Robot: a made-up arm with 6 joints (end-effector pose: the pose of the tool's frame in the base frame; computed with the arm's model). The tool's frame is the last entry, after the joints. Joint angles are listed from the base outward.
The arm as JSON. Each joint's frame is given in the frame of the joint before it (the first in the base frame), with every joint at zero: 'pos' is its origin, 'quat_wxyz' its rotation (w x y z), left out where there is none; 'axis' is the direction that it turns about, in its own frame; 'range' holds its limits. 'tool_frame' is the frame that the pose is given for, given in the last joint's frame.
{
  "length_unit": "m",
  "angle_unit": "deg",
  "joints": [
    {
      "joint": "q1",
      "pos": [
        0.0,
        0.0,
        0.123
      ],
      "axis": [
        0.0,
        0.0,
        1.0
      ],
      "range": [
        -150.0,
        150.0
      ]
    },
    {
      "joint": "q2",
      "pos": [
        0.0,
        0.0,
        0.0
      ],
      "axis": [
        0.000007,
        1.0,
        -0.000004
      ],
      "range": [
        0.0,
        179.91
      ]
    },
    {
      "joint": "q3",
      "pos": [
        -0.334,
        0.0,
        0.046
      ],
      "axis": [
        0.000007,
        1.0,
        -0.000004
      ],
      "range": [
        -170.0,
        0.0
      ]
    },
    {
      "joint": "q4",
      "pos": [
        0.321,
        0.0,
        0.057
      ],
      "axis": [
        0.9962,
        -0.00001,
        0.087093
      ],
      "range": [
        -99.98,
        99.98
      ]
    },
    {
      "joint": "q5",
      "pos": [
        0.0,
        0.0,
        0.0
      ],
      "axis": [
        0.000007,
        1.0,
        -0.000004
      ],
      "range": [
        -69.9,
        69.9
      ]
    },
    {
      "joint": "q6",
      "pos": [
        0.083,
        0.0,
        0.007
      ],
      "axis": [
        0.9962,
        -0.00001,
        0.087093
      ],
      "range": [
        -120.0,
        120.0
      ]
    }
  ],
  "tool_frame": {
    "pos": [
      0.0,
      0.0,
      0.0
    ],
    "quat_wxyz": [
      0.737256,
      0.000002,
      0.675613,
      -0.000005
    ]
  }
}
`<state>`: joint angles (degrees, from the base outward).
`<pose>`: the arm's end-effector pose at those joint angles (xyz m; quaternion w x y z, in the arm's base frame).
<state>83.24 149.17 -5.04 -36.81 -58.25 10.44</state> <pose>-0.0318 0.0918 -0.0512 0.1340 0.7118 -0.6504 -0.2290</pose>
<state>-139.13 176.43 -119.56 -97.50 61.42 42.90</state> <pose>-0.4947 -0.3320 -0.1650 0.5162 -0.6543 -0.4740 0.2841</pose>
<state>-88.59 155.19 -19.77 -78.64 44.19 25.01</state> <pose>-0.0550 -0.0879 -0.0824 0.4536 -0.1320 -0.8432 -0.2566</pose>
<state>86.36 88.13 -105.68 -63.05 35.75 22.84</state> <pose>0.0685 0.3912 0.6149 0.7167 -0.4731 0.4928 0.1402</pose>
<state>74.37 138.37 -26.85 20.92 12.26 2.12</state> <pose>0.0413 0.1715 -0.0822 0.1878 0.4150 -0.8763 0.1566</pose>
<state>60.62 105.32 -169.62 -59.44 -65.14 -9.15</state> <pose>0.0400 0.2036 0.7935 0.8819 -0.0891 -0.4625 0.0221</pose>
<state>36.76 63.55 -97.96 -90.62 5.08 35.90</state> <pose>0.1560 0.1070 0.7237 0.8894 -0.2775 0.3263 -0.1597</pose>
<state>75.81 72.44 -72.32 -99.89 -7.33 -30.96</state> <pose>0.0751 0.3386 0.5169 0.6650 -0.6540 -0.2026 -0.2984</pose>
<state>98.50 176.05 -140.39 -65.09 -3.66 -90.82</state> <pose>-0.1084 0.6946 -0.0813 0.4563 -0.6777 -0.5325 -0.2212</pose>
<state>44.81 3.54 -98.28 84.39 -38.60 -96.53</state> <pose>-0.2687 -0.3395 0.5682 0.8920 0.3416 0.0576 0.2905</pose>
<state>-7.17 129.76 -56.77 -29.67 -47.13 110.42</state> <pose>0.4678 -0.0285 0.0272 0.2968 0.5514 0.6262 0.4646</pose>
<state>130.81 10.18 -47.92 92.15 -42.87 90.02</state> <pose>0.0788 -0.0049 0.5089 0.7185 -0.4687 -0.2026 -0.4722</pose>
